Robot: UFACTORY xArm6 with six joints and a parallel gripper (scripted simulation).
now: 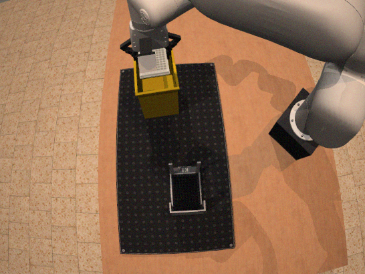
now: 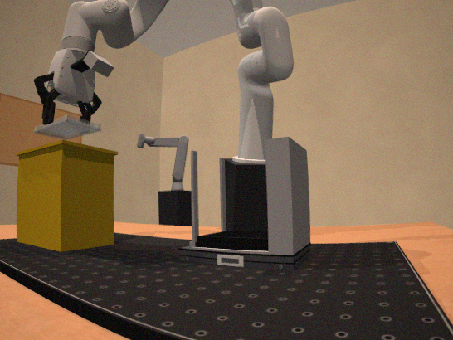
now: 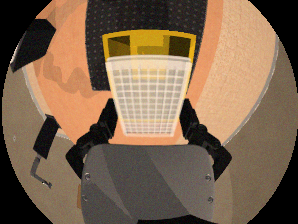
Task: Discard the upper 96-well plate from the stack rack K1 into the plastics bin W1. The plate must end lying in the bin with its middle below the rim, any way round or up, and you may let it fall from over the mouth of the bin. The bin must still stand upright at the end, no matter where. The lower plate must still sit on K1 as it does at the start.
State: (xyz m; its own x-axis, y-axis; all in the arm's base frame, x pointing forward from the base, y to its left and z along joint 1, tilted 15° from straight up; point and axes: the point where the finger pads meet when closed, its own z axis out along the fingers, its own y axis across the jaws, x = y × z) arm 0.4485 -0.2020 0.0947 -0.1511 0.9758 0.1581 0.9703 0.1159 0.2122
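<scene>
Now: the yellow bin W1 15 cm below my hand. Round my hand: white 96-well plate: 1 cm below; dark plate: 36 cm to the left, 21 cm below, 10 cm behind.
</scene>
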